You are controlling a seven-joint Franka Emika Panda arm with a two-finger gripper.
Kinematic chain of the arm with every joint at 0, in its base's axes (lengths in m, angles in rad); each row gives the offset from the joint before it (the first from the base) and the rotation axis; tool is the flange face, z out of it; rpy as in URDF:
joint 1: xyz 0 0 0.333 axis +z
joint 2: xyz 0 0 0 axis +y
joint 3: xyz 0 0 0.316 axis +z
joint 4: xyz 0.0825 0 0 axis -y
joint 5: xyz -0.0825 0 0.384 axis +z
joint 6: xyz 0 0 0 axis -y
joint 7: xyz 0.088 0 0 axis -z
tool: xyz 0 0 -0.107 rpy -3.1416 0 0
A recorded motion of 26 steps. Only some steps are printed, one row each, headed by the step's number.
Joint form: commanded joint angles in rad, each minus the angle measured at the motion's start. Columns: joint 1, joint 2, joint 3, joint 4, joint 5, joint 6, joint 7.
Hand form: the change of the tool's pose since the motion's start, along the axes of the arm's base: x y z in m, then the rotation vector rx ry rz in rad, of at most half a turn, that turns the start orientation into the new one. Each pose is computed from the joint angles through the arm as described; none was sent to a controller.
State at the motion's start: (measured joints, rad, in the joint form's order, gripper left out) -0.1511 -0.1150 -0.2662 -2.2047 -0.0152 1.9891 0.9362
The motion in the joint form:
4: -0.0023 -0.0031 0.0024 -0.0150 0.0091 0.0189 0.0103
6: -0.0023 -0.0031 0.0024 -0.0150 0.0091 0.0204 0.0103
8: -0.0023 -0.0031 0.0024 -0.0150 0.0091 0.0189 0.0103
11: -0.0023 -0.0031 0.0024 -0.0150 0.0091 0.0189 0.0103
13: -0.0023 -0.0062 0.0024 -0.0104 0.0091 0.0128 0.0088
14: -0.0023 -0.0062 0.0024 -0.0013 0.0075 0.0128 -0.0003
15: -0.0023 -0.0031 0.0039 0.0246 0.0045 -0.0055 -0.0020
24: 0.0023 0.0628 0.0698 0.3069 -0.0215 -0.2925 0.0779
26: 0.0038 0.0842 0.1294 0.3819 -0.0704 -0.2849 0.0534
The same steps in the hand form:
4: -0.0012 0.0013 -0.0038 0.0042 -0.0091 -0.0147
6: -0.0011 0.0013 -0.0036 0.0036 -0.0104 -0.0147
8: -0.0012 0.0013 -0.0038 0.0042 -0.0091 -0.0147
11: -0.0012 0.0013 -0.0038 0.0042 -0.0091 -0.0147
13: -0.0011 0.0012 -0.0007 0.0044 -0.0108 -0.0132
14: 0.0007 0.0001 0.0034 0.0002 -0.0192 -0.0036
15: 0.0046 -0.0013 0.0123 -0.0049 -0.0221 0.0007
24: 0.0428 0.0201 0.0885 -0.0320 0.0611 -0.0044
26: 0.0661 0.0431 0.1132 -0.1015 0.0172 0.0900

